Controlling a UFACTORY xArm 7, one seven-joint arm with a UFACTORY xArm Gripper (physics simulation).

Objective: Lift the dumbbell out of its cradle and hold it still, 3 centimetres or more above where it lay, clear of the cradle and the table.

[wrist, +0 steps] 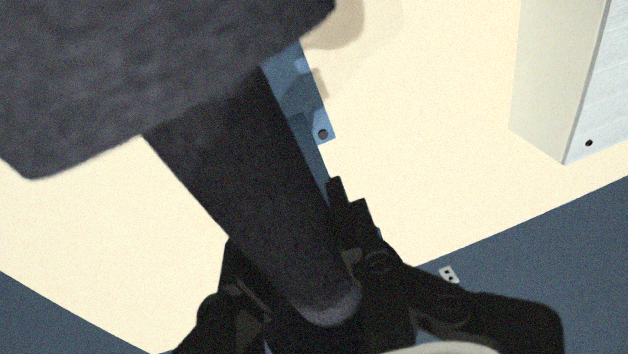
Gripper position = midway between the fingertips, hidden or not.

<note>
I see my gripper (297, 213) and a blue cradle (289, 75).
</note>
